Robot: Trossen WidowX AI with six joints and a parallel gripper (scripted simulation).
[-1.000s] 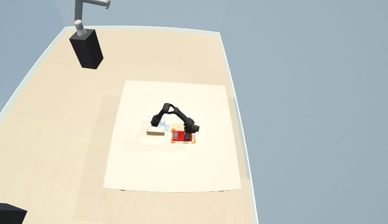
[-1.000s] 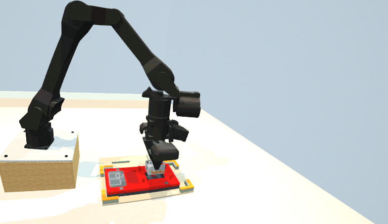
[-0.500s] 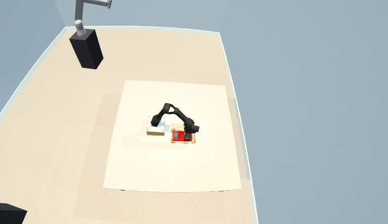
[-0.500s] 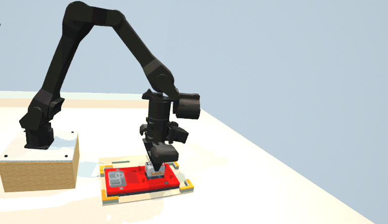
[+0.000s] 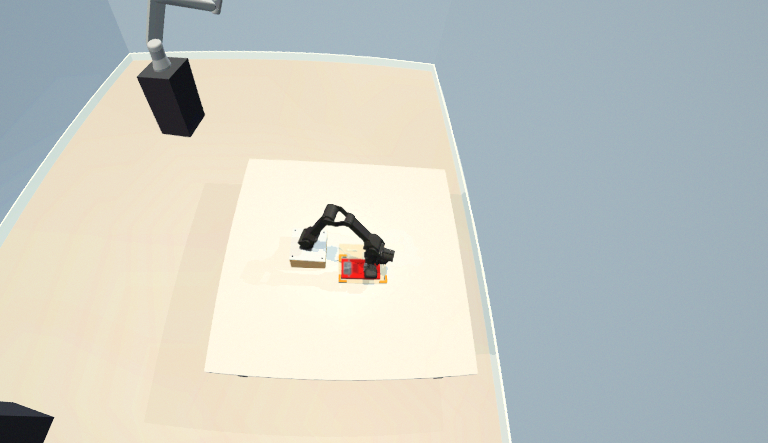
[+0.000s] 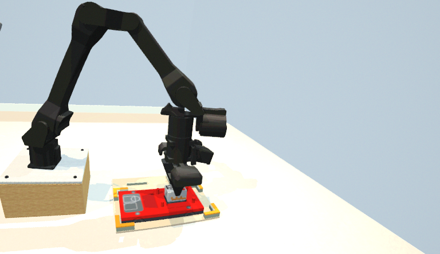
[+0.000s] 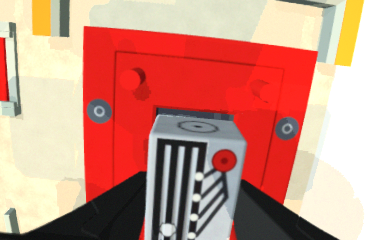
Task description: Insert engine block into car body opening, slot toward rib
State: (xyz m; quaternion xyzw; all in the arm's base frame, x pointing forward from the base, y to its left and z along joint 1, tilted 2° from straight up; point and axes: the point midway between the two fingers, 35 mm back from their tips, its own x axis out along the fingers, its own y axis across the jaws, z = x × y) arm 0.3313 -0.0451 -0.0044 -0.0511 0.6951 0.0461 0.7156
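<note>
My gripper tip is 1 cm above the engine block.
</note>
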